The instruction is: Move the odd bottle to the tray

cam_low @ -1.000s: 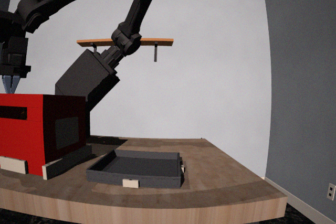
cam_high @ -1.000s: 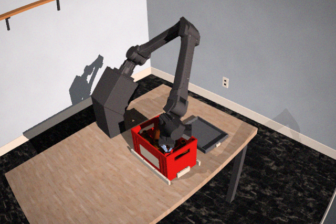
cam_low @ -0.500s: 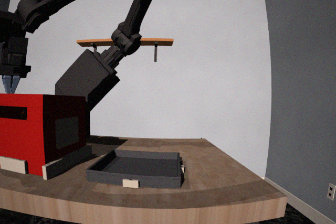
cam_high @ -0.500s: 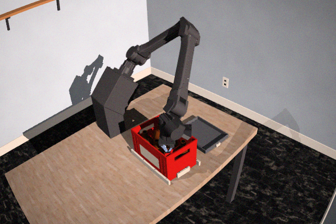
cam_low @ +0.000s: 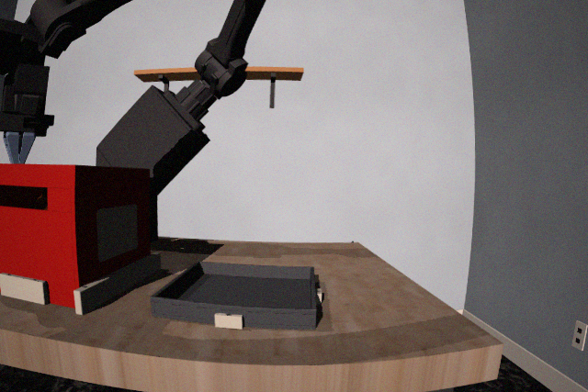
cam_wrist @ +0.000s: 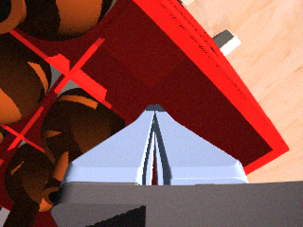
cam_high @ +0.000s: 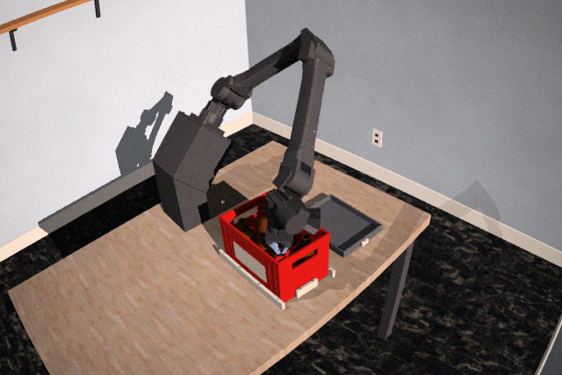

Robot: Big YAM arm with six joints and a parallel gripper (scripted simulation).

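Right now my hand is 8 cm past the red crate, 7 cm above it and 5 cm to the right of it. From my hand the other things lie so: dark grey tray: 33 cm to the left, 14 cm below, 7 cm behind.
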